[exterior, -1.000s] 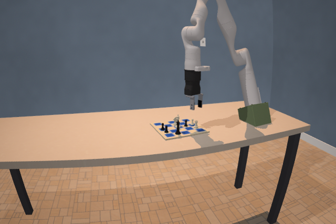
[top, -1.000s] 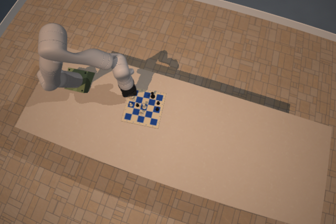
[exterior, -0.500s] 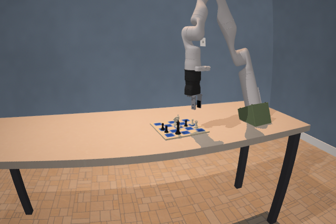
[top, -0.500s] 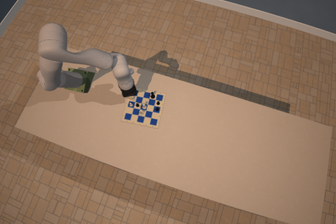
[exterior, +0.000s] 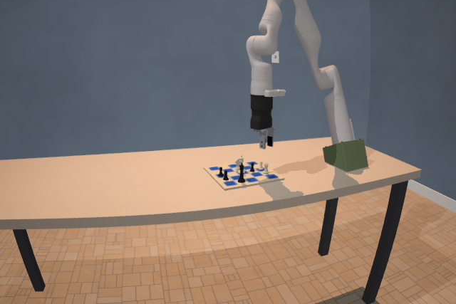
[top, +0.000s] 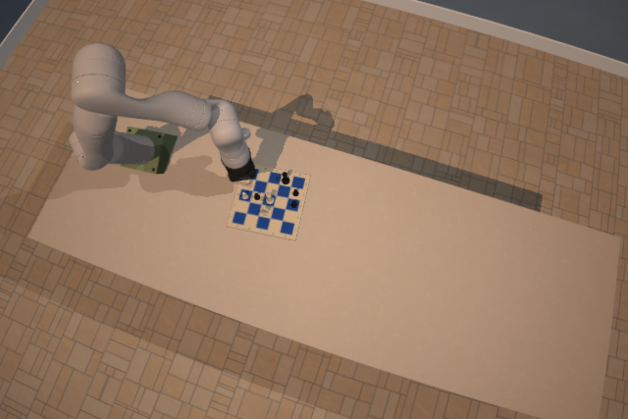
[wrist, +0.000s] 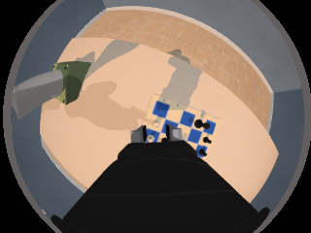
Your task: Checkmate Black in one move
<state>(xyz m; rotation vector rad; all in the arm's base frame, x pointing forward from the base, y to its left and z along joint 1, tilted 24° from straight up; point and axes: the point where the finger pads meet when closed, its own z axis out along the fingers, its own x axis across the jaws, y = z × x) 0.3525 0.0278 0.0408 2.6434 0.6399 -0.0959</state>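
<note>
Right now my hand is 110 mm above the blue-and-cream chessboard, 80 mm short of it and 30 mm to the left of it.
</note>
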